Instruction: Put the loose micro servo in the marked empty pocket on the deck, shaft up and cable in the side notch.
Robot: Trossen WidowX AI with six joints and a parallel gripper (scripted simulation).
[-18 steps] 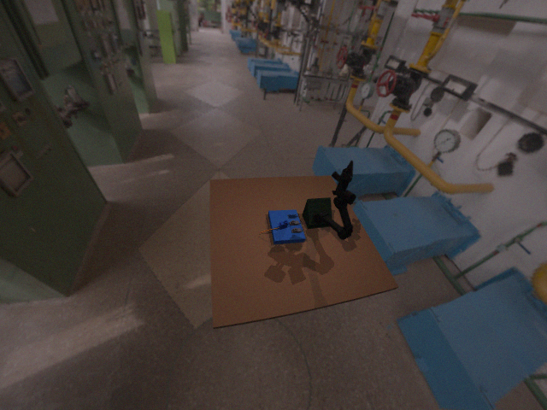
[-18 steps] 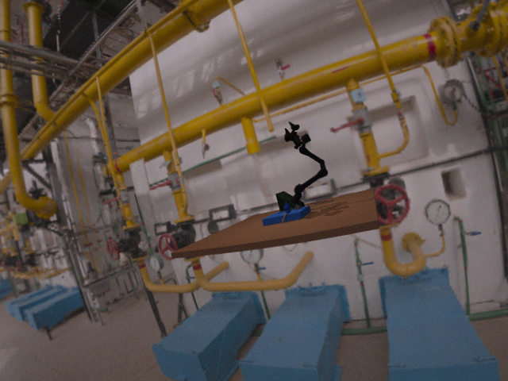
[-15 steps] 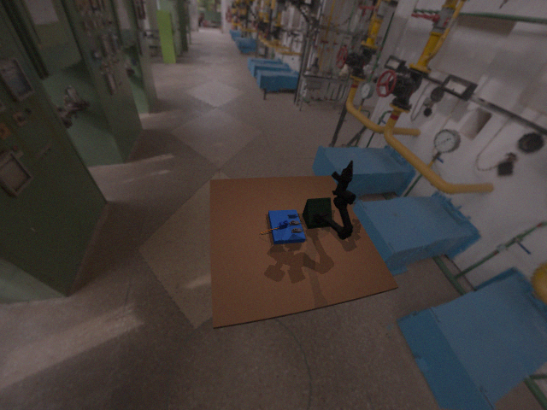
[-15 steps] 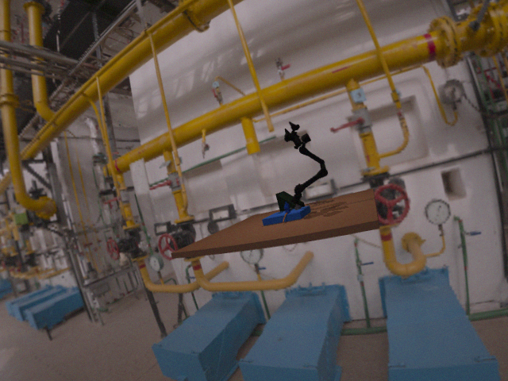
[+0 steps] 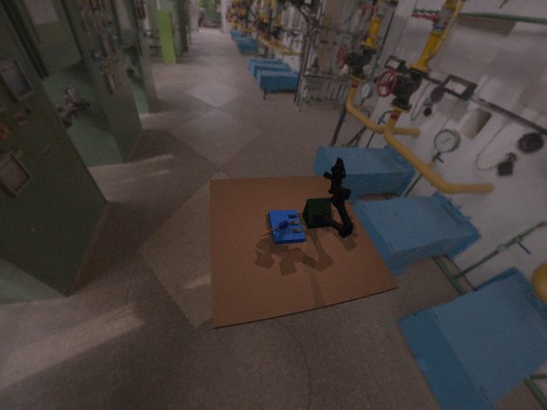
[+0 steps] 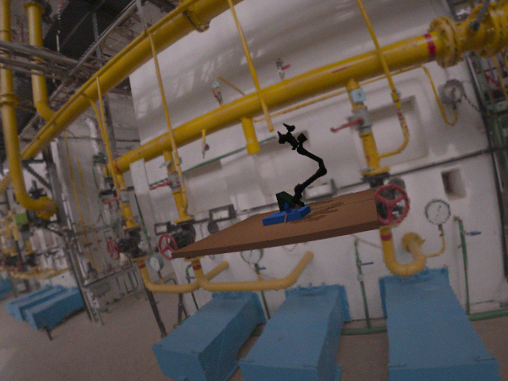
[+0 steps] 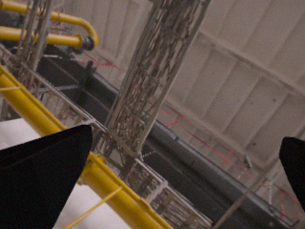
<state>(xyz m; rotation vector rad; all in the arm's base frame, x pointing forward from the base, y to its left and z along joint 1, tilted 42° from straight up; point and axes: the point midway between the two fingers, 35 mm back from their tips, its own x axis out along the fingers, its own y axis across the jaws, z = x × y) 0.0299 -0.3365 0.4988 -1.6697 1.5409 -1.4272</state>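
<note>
The blue robot deck is 680 mm below my gripper tip, 220 mm ahead of it and 90 mm to the right of it.
</note>
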